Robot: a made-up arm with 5 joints. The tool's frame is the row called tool. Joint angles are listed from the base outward.
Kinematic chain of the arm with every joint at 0, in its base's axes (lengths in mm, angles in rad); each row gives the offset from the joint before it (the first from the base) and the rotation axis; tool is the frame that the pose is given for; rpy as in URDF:
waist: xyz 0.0 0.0 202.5 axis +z
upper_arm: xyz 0.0 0.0 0.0 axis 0 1 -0.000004
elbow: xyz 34.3 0.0 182.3 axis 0 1 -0.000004
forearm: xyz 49.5 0.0 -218.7 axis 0 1 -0.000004
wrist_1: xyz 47.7 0.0 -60.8 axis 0 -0.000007 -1
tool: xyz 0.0 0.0 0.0 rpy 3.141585 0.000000 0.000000
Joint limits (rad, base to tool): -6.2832..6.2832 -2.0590..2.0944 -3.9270..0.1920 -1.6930..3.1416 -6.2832..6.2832
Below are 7 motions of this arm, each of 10 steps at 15 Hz.
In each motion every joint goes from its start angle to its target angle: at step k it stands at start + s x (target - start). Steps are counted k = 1, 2, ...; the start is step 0. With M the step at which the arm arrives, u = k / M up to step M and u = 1 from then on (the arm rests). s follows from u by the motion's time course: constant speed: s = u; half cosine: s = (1 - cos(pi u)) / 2; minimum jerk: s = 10 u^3 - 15 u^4 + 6 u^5.
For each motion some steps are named. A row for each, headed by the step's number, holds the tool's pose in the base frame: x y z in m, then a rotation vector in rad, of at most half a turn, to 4 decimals.
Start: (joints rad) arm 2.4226 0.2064 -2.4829 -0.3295 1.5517
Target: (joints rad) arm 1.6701 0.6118 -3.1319 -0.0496 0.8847
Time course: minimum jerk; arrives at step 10
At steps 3, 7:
3: -0.1330 0.1489 0.6302 -0.4999 -0.2283 0.5863
7: -0.0466 0.2063 0.6204 -0.5241 -0.2214 -0.3457

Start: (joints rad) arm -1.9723 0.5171 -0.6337 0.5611 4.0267
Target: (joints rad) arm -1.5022 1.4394 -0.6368 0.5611 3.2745
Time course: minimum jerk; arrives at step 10
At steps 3, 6, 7, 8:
3: -0.0598 -0.1776 0.0271 -2.5314 -0.6242 -0.4286
6: -0.0069 -0.0857 -0.0397 -1.8355 -1.1488 -0.7679
7: -0.0004 -0.0509 -0.0495 -1.6125 -1.2349 -0.8664
8: 0.0011 -0.0263 -0.0533 -1.4602 -1.2751 -0.9327

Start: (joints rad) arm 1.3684 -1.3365 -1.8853 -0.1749 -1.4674
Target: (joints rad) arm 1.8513 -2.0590 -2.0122 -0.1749 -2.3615
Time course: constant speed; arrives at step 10
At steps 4, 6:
4: -0.0036 -0.3918 0.4299 0.1043 -0.8473 2.7608
6: 0.0371 -0.4232 0.3651 0.2743 -1.0304 2.6118

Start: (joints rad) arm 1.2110 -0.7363 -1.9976 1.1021 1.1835
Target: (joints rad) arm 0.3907 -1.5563 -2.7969 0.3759 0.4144
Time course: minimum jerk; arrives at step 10
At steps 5, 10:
5: -0.2144 -0.2211 0.5639 -0.3726 -0.0004 -1.5259
10: -0.4448 -0.1832 0.2754 1.0470 -0.0124 -2.1698

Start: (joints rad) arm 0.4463 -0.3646 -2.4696 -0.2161 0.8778
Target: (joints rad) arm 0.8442 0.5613 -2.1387 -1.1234 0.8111
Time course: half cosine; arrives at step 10
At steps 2, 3, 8, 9, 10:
2: -0.0096 -0.0051 0.6730 -0.1402 0.0275 -1.7833
3: 0.0351 0.0205 0.6668 -0.1835 0.0311 -1.7449
8: 0.2108 0.2198 0.5006 -0.4488 0.0025 -1.4951
9: 0.2161 0.2384 0.4742 -0.4746 -0.0052 -1.4692
10: 0.2174 0.2446 0.4649 -0.4834 -0.0080 -1.4602

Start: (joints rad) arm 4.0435 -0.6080 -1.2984 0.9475 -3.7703
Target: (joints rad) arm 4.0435 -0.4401 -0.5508 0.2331 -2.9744
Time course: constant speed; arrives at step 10
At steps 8, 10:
8: -0.1519 -0.1922 0.3332 2.3600 1.1311 -0.9912
10: -0.1487 -0.1882 0.2922 2.4390 0.9386 -0.8953

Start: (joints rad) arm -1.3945 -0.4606 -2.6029 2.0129 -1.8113
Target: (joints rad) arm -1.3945 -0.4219 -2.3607 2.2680 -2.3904
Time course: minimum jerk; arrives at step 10
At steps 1, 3, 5, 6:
1: -0.0010 0.0054 0.6139 2.0494 0.4387 -0.0418
3: 0.0010 -0.0058 0.6090 2.1090 0.5512 -0.0903
5: 0.0051 -0.0285 0.5967 2.2196 0.8182 -0.1717
6: 0.0071 -0.0398 0.5894 2.2668 0.9746 -0.2003

